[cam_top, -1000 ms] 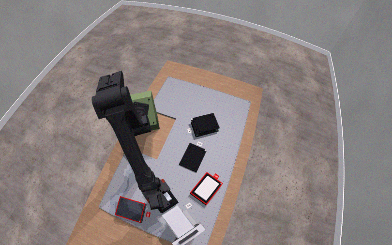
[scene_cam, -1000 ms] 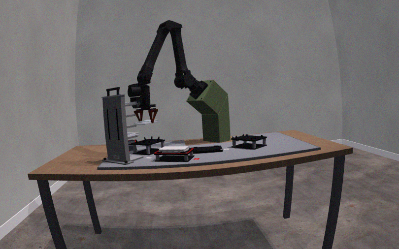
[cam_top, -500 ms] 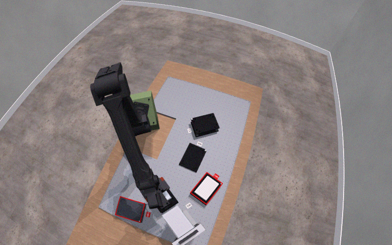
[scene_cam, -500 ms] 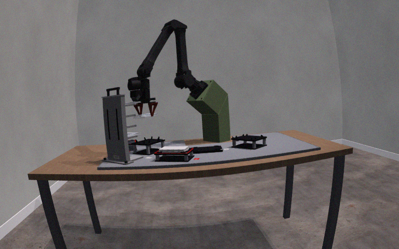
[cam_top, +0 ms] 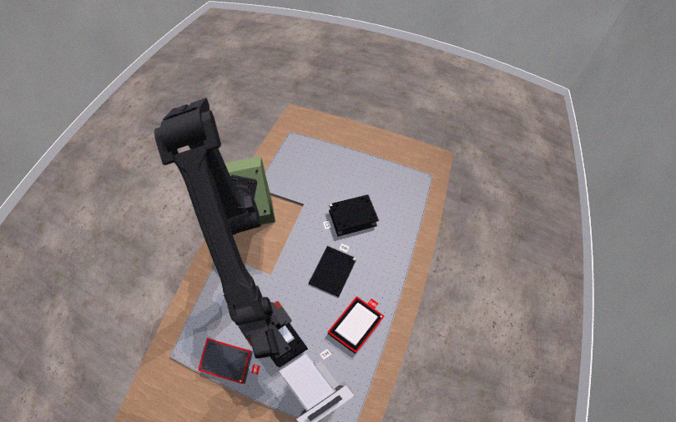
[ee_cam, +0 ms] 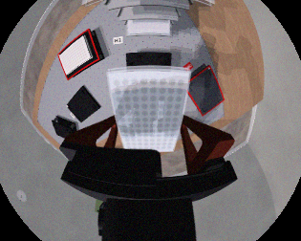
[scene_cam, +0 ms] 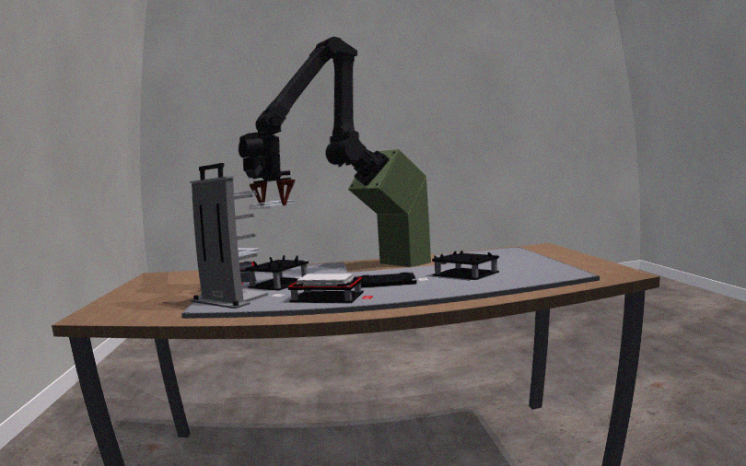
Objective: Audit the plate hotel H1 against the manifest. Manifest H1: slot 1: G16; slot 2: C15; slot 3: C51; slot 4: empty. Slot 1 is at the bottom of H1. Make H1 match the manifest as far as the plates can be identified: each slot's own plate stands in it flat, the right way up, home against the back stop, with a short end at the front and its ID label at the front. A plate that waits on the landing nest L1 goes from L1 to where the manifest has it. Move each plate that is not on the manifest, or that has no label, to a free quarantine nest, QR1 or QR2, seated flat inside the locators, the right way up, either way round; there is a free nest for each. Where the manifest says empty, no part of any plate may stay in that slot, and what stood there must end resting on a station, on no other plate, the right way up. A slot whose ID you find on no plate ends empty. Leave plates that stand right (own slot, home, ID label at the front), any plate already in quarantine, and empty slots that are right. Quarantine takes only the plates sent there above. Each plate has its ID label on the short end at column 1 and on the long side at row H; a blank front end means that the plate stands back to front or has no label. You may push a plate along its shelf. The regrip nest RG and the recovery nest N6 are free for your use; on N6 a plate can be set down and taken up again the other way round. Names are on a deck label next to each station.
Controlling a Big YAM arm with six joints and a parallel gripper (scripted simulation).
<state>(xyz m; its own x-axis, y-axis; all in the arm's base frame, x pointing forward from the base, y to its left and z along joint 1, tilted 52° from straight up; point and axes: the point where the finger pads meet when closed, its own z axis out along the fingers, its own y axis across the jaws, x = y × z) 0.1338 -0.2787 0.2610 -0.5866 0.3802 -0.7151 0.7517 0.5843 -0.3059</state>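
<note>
The red-framed quarantine nest lies 20 cm below my hand, 18 cm behind it and 10 cm to the right of it. The rest, counted from my hand: plate hotel H1: 21 cm to the right, 16 cm ahead, 8 cm below.
</note>
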